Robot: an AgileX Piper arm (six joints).
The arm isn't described. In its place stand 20 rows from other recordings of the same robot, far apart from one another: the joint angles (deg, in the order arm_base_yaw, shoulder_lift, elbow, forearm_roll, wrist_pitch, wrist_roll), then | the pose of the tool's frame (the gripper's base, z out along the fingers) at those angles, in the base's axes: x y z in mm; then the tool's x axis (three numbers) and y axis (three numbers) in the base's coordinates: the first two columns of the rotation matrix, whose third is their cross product.
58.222, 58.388, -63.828, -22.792, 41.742, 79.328 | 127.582 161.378 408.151 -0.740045 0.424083 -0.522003 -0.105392 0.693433 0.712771
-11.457, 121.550, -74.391, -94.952, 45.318, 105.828 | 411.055 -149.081 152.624 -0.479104 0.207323 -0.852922 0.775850 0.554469 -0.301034
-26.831, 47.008, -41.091, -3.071, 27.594, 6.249 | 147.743 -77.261 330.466 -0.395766 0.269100 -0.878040 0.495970 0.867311 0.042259
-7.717, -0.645, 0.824, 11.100, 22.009, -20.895 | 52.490 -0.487 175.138 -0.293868 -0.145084 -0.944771 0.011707 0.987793 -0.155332
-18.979, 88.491, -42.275, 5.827, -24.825, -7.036 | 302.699 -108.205 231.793 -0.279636 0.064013 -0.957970 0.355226 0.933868 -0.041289
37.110, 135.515, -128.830, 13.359, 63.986, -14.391 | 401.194 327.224 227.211 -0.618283 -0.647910 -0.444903 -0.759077 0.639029 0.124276
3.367, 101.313, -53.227, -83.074, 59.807, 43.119 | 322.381 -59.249 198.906 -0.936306 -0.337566 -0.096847 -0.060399 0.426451 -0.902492
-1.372, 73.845, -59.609, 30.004, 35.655, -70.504 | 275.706 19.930 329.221 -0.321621 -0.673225 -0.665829 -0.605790 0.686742 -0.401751
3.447, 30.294, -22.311, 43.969, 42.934, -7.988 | 88.652 48.452 259.664 -0.728820 0.360185 -0.582313 -0.109509 0.778192 0.618405
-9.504, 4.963, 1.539, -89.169, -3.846, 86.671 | 64.134 -4.549 198.994 -0.029224 -0.039166 -0.998805 0.097438 0.994362 -0.041843
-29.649, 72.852, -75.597, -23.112, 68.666, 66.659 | 194.243 -148.850 387.003 0.129659 0.832786 -0.538197 0.963864 0.021530 0.265522
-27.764, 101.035, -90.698, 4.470, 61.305, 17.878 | 338.939 -171.399 308.036 -0.611903 0.708253 -0.352069 0.692101 0.694932 0.195102
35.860, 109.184, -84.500, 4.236, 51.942, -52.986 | 322.307 239.499 227.075 -0.028439 -0.969281 -0.244307 -0.974646 0.081153 -0.208517
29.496, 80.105, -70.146, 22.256, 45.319, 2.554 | 248.870 168.937 342.853 -0.814924 -0.107932 -0.569430 -0.391240 0.827310 0.403101
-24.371, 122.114, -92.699, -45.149, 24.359, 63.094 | 430.606 -224.281 199.647 -0.363431 0.534235 -0.763224 0.769346 0.634112 0.077514
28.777, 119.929, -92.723, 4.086, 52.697, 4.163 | 381.938 215.657 186.355 -0.897399 -0.361132 -0.253495 -0.392461 0.915871 0.084593
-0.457, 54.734, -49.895, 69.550, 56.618, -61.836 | 169.872 69.845 372.133 -0.392111 -0.061562 -0.917856 -0.731937 0.625271 0.270748
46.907, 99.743, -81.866, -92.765, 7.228, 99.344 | 297.556 301.314 340.741 -0.220404 -0.069768 -0.972910 -0.619529 0.780425 0.084384
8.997, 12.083, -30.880, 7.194, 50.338, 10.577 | 31.905 13.934 300.991 -0.485790 0.187014 -0.853835 -0.117885 0.953900 0.276002
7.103, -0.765, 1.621, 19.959, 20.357, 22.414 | 51.116 17.259 174.356 -0.350145 0.615674 -0.705935 -0.007760 0.751711 0.659446
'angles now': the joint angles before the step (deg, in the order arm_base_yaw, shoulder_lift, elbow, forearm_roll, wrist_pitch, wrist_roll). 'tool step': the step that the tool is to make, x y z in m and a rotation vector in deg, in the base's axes. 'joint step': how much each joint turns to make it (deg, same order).
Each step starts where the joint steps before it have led.
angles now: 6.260 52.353 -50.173 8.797 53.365 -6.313
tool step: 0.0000 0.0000 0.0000 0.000 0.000 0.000
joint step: 0.000 0.000 0.000 0.000 0.000 0.000
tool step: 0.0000 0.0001 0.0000 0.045 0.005 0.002
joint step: 0.023 0.002 0.001 0.028 -0.007 0.028
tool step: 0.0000 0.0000 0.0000 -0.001 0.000 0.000
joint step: 0.001 0.000 0.000 -0.001 0.000 0.001
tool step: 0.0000 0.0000 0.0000 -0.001 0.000 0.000
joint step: 0.001 0.000 0.000 -0.001 0.000 0.001
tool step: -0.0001 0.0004 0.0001 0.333 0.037 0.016
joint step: -0.007 -0.010 -0.003 0.339 0.015 -0.005
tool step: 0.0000 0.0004 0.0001 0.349 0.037 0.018
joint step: -0.024 0.011 -0.011 0.371 0.003 -0.031
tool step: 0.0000 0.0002 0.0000 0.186 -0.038 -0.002
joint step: -0.009 -0.013 0.028 0.189 -0.072 -0.013
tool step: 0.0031 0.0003 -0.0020 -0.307 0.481 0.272
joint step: -0.003 0.775 -0.011 0.001 -0.201 -0.405
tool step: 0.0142 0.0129 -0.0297 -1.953 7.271 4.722
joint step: 3.529 5.512 2.437 -0.033 -0.275 -1.540
